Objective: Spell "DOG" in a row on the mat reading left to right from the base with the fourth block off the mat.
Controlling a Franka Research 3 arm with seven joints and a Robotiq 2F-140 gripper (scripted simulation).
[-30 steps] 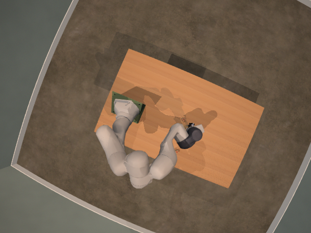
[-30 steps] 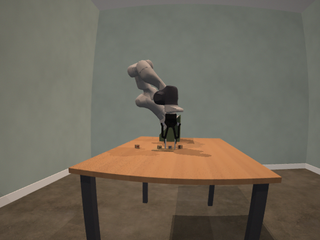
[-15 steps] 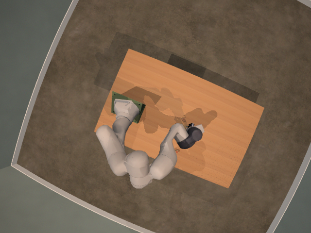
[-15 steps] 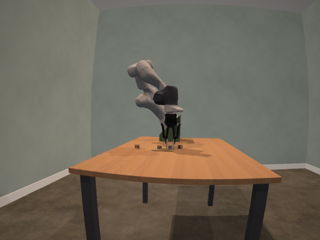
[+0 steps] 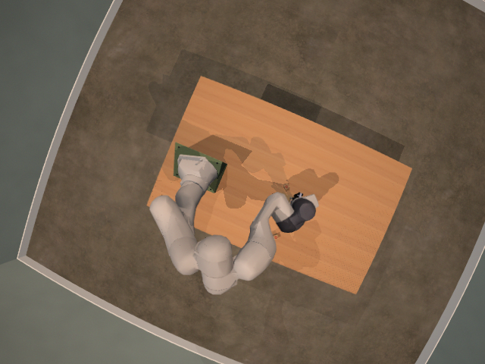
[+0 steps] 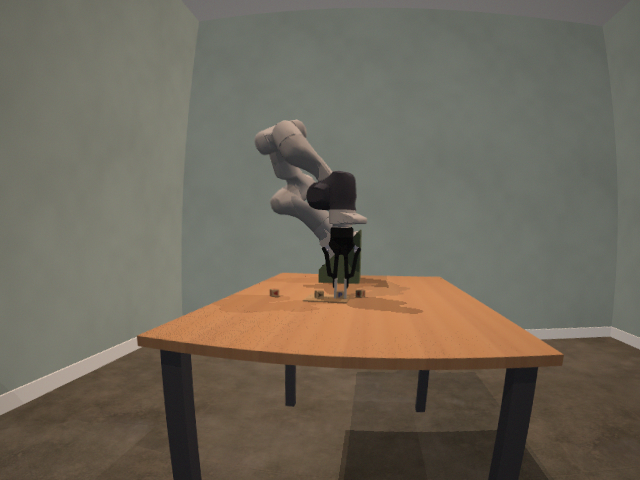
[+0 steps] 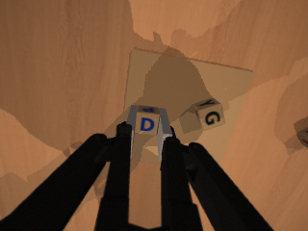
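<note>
My gripper is now 4 cm to the left of the mat and 4 cm above it. From my hand the other things lie so: G block: 1 cm ahead, 7 cm to the right, 2 cm below.
</note>
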